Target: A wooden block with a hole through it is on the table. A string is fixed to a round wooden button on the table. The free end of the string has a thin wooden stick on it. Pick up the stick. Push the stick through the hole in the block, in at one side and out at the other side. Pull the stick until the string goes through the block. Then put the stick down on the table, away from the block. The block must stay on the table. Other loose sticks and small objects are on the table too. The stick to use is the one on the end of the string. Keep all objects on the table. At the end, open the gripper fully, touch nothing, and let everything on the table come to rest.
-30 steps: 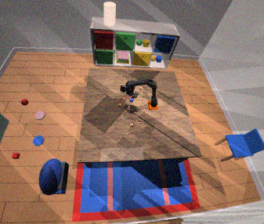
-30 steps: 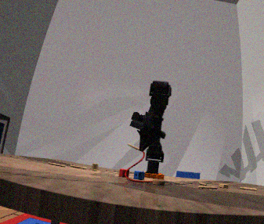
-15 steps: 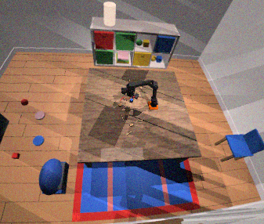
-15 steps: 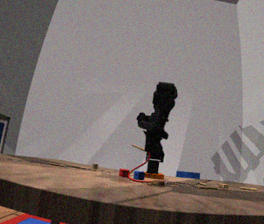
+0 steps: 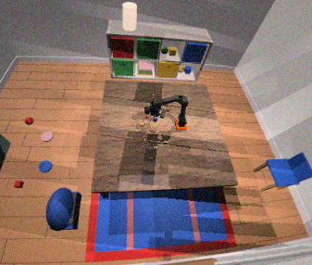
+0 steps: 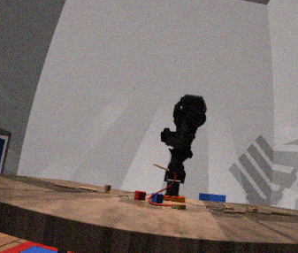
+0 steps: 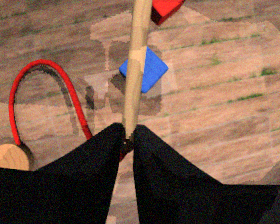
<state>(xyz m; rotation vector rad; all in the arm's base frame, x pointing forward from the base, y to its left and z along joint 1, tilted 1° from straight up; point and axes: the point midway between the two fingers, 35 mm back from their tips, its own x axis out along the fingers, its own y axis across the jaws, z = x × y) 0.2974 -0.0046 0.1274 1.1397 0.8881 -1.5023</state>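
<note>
Right now my gripper tip is 20 mm past the blue block, 30 mm to the left of it and 100 mm above it. Also, from my gripper tip: tan wooden cylinder: 150 mm behind, 250 mm to the right, 100 mm below; then thin pale wooden stick: 10 mm to the right, 10 mm above; then red block: 40 mm behind, 100 mm to the right, 100 mm below.
</note>
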